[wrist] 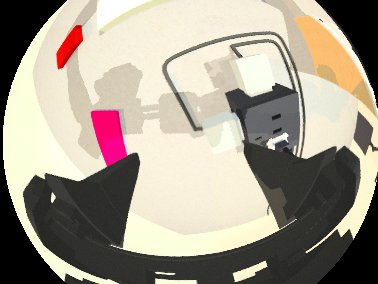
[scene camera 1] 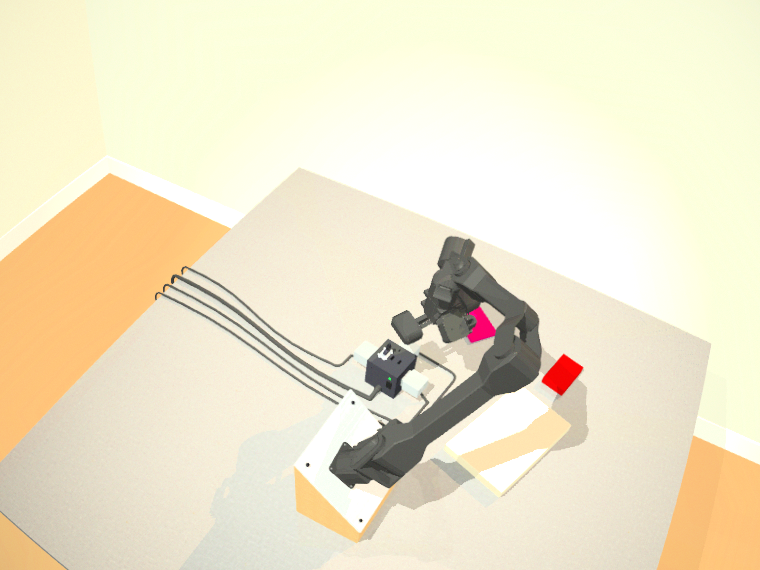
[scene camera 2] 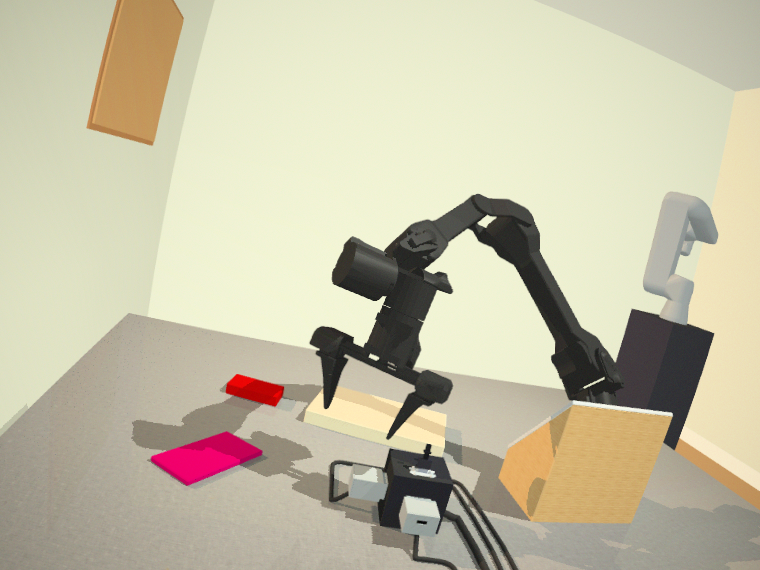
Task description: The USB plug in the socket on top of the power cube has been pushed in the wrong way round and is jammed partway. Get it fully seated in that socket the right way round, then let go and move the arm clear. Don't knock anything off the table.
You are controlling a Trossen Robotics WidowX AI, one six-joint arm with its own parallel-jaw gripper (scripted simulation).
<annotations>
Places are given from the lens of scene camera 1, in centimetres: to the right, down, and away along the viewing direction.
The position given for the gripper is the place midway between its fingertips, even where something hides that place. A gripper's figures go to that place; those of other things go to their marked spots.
gripper point(scene camera 1: 430, 331): 11, 10, 145
red block point(scene camera 1: 559, 378): 41, 21, 150
</annotations>
